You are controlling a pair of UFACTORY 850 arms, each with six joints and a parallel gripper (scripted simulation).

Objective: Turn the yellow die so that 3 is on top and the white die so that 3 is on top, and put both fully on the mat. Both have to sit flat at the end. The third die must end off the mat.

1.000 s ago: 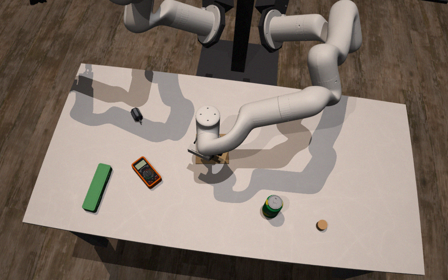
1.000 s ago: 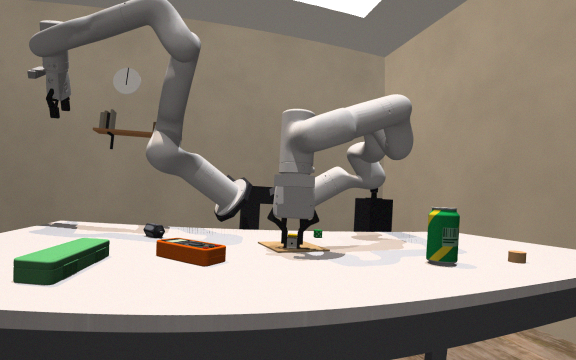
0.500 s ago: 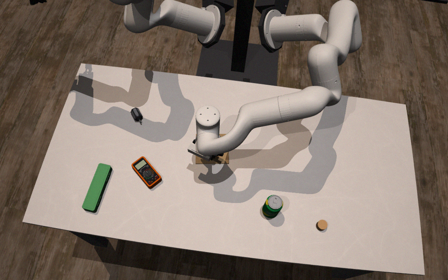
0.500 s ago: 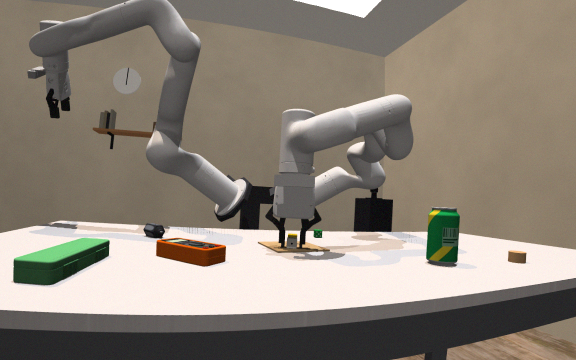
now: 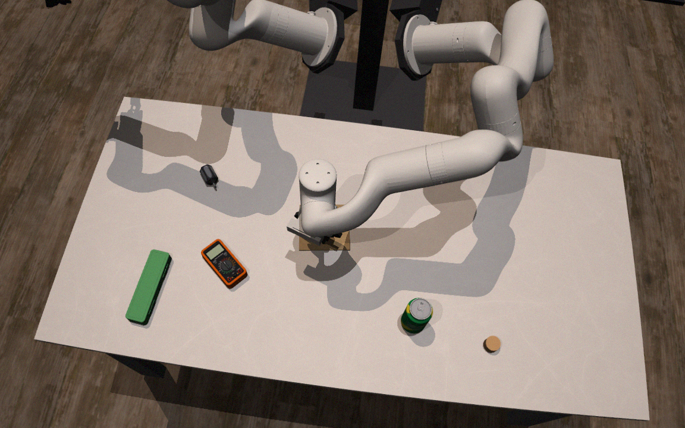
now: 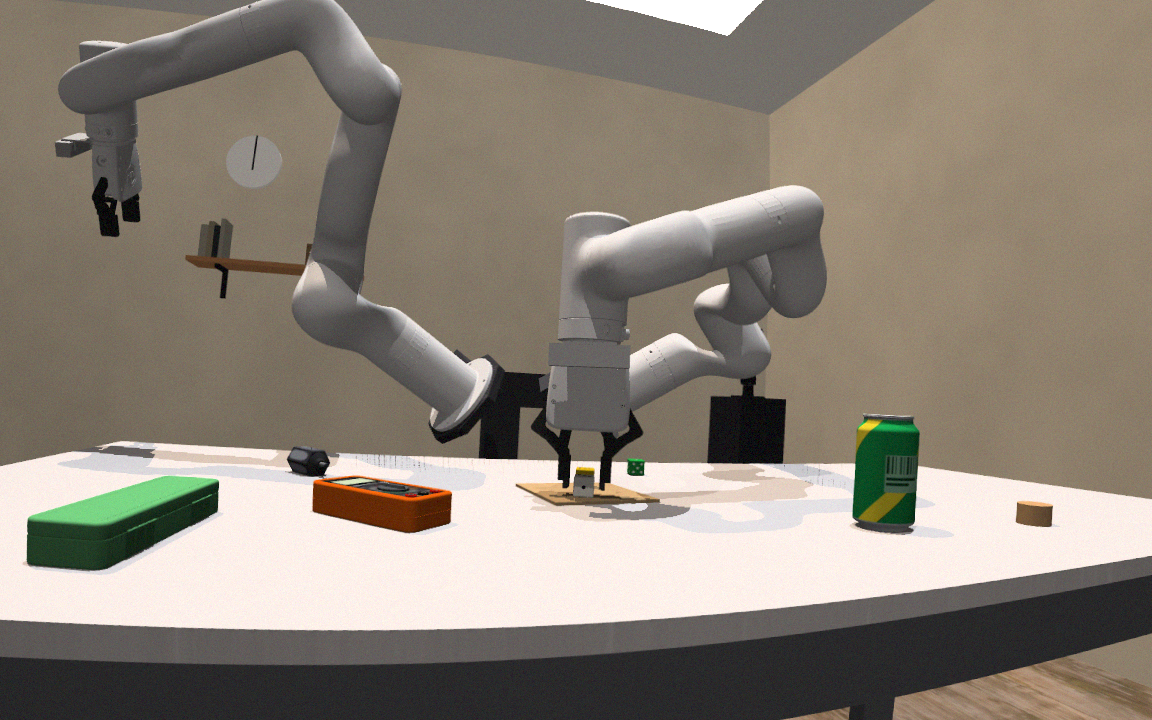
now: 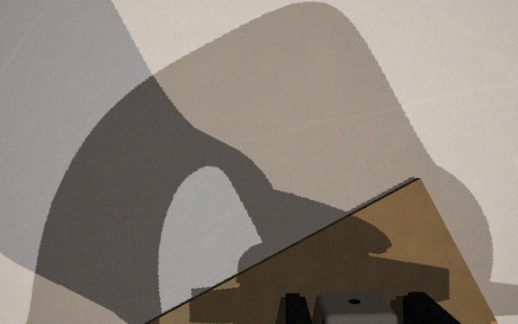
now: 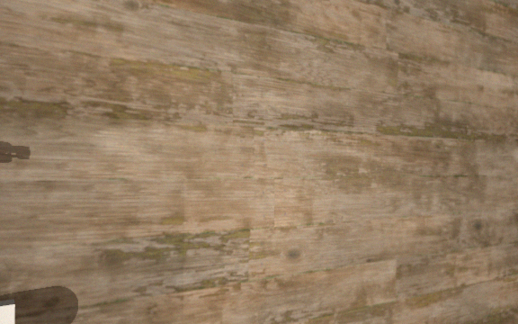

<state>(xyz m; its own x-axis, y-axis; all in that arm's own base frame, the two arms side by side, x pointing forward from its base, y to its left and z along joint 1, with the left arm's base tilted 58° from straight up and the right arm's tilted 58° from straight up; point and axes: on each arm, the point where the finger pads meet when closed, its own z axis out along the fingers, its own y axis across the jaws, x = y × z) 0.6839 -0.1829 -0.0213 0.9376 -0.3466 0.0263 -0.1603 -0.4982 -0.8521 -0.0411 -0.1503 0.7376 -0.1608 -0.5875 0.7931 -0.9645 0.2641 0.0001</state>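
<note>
Right now the white die is 2 cm below my left hand. From my left hand the other things lie so: green die 22 cm behind, 18 cm to the left, 2 cm below; then tan mat 3 cm below, 3 cm behind, 1 cm to the left; then yellow die 7 cm behind, 3 cm to the left, 2 cm below.
</note>
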